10 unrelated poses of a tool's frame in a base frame.
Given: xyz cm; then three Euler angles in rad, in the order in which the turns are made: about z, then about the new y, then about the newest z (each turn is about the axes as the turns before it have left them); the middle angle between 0 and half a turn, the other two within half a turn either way.
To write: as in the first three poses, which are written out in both.
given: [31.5 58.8 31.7 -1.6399 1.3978 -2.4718]
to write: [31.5 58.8 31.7 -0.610 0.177 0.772 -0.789 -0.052 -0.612]
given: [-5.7 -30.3 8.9 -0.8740 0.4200 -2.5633]
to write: [-5.7 -30.3 8.9 -0.910 0.236 0.341 -0.322 -0.920 -0.223]
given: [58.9 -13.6 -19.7 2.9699 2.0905 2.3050]
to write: [58.9 -13.6 -19.7 -0.455 -0.675 0.582 -0.249 0.723 0.644]
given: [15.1 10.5 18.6 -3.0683 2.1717 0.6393]
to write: [15.1 10.5 18.6 0.496 -0.562 -0.662 -0.278 -0.825 0.492]
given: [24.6 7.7 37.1 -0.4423 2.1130 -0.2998]
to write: [24.6 7.7 37.1 -0.572 -0.056 -0.818 0.271 0.929 -0.253]
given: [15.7 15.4 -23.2 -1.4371 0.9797 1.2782]
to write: [15.7 15.4 -23.2 0.970 -0.032 -0.239 0.215 0.567 0.795]
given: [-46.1 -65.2 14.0 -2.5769 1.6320 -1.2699]
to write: [-46.1 -65.2 14.0 -0.496 0.817 -0.296 0.208 -0.219 -0.953]
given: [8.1 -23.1 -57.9 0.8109 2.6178 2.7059]
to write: [8.1 -23.1 -57.9 0.235 0.860 0.453 0.909 -0.360 0.211]
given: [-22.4 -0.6 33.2 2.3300 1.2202 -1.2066]
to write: [-22.4 -0.6 33.2 0.594 0.732 -0.335 -0.479 -0.012 -0.878]
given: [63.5 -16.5 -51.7 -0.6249 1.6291 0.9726]
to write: [63.5 -16.5 -51.7 0.457 0.689 -0.562 0.369 0.429 0.825]
